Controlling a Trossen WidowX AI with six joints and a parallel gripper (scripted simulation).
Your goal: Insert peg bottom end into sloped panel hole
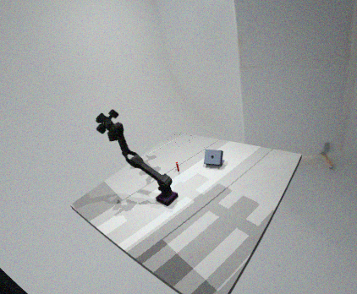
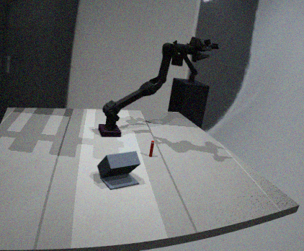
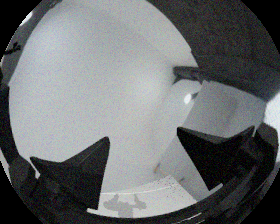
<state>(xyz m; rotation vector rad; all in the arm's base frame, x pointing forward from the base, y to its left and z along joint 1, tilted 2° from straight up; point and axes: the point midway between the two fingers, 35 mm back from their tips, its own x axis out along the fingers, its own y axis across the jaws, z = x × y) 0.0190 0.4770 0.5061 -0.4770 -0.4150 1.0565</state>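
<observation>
Now: gripper tip 470 mm above the red peg, 390 mm to the left of it and 240 mm short of it. From my gripper tip the other things lie so: sloped grey panel (610 mm to the right, 460 mm below, 420 mm ahead).
</observation>
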